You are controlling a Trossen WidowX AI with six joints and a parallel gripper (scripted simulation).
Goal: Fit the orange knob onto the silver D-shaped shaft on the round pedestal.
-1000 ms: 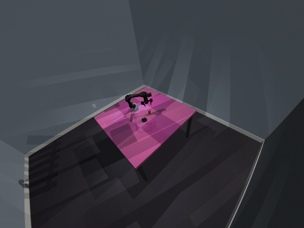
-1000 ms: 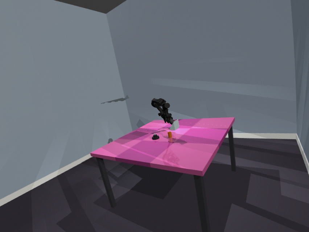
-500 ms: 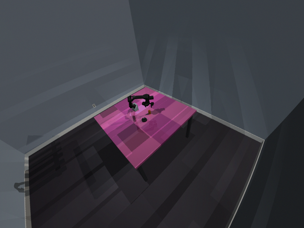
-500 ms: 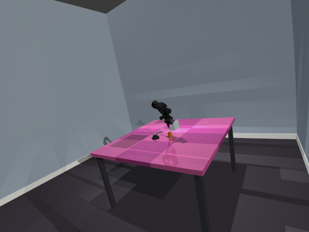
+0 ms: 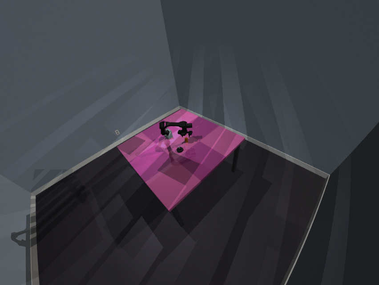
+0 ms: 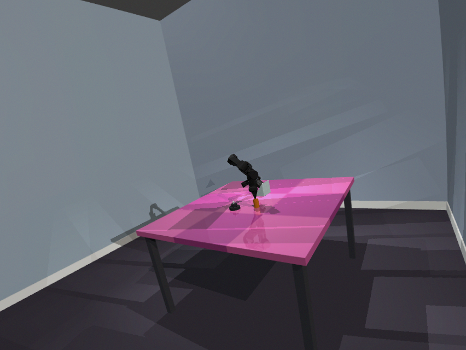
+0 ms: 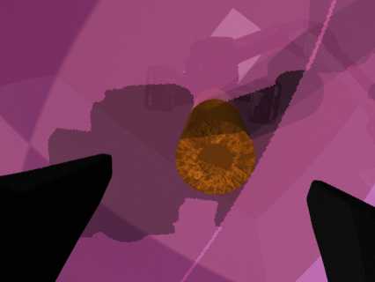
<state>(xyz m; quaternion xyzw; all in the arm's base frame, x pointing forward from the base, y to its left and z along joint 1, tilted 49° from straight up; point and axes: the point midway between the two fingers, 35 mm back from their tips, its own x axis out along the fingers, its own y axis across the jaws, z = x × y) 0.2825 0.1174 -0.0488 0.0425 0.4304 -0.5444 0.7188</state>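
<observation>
Right now the orange knob is 40 mm below my gripper tip. The rest, counted from my gripper tip: round black pedestal 60 mm ahead, 160 mm to the right, 50 mm below.
</observation>
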